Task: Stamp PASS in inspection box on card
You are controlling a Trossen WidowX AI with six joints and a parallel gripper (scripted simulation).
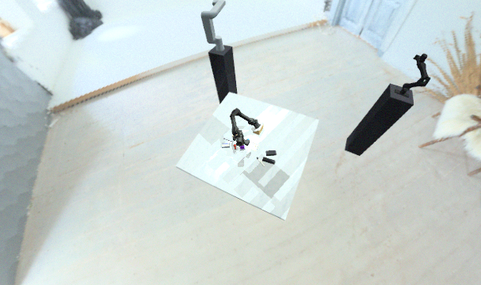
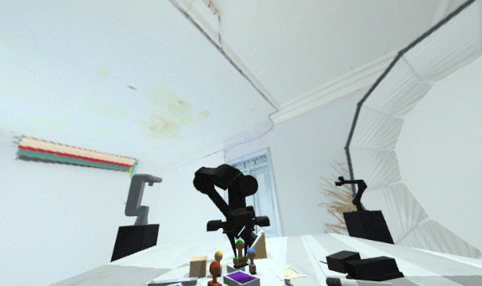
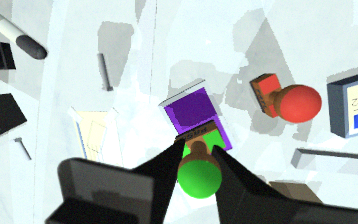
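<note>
My gripper tip is now 6 cm above the purple ink pad. From my gripper tip the other things lie so: blue-knobbed stamp (9 cm behind, 4 cm to the left, 4 cm below); green-knobbed stamp (right at my gripper tip); red-knobbed stamp (7 cm to the right, 5 cm ahead, 4 cm below).
</note>
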